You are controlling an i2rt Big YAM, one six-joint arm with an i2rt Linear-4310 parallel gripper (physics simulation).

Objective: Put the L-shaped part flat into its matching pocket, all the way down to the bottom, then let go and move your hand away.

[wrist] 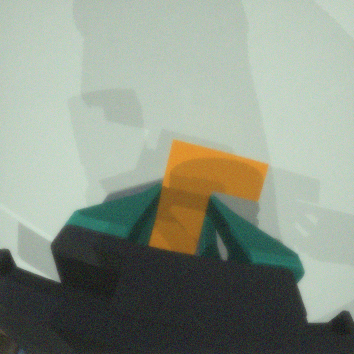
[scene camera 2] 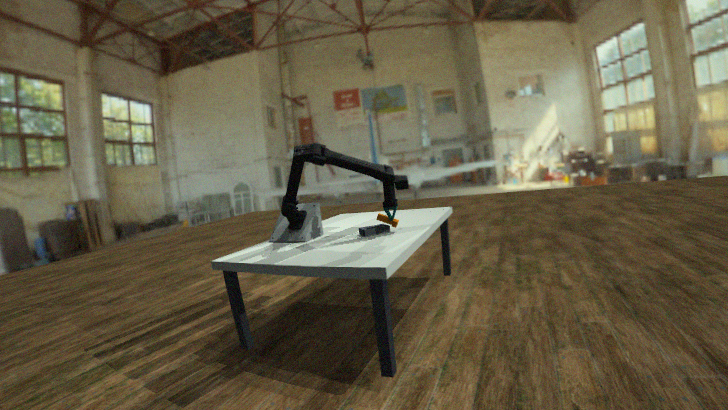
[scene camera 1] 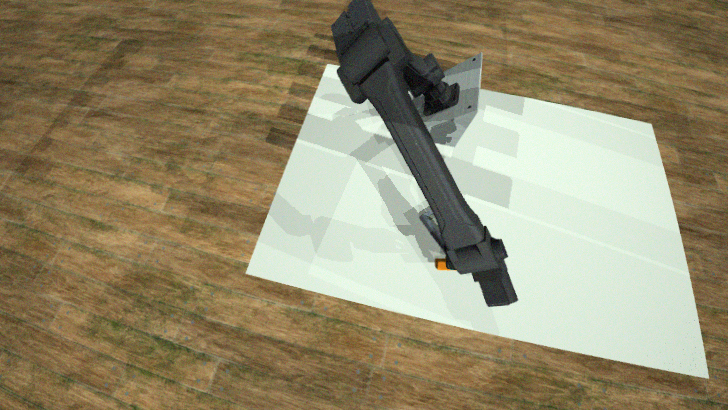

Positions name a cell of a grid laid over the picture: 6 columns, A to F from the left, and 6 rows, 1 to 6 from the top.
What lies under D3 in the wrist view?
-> An orange L-shaped part.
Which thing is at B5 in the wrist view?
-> The gripper.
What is the gripper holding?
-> An orange L-shaped part.
